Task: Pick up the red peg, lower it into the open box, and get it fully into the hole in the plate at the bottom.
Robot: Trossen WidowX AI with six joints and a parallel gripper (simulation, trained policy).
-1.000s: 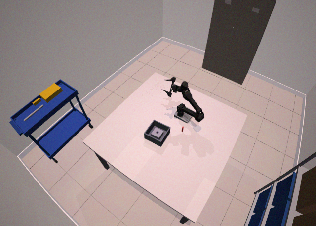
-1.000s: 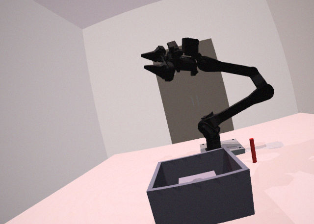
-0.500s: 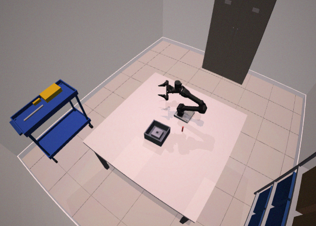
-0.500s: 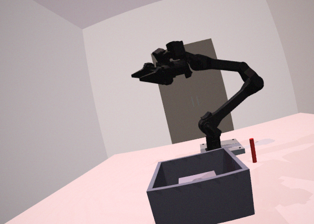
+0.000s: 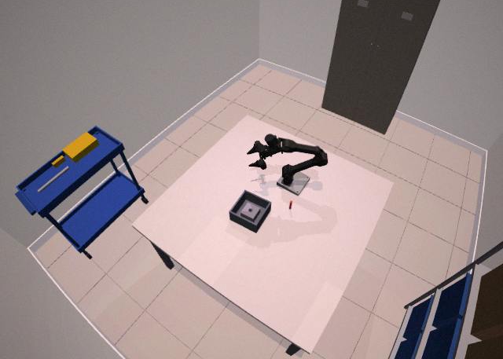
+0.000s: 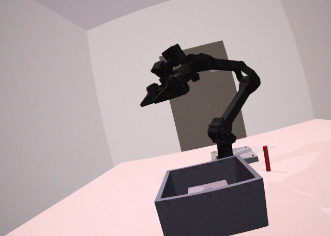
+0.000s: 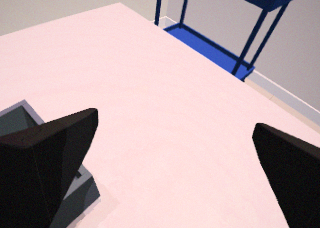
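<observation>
My gripper tip is now 30 mm short of the red peg, 320 mm to the right of it and 240 mm above it. Also, from my gripper tip: dark grey box: 180 mm ahead, 110 mm to the left, 260 mm below; then pale plate: 180 mm ahead, 110 mm to the left, 240 mm below.
</observation>
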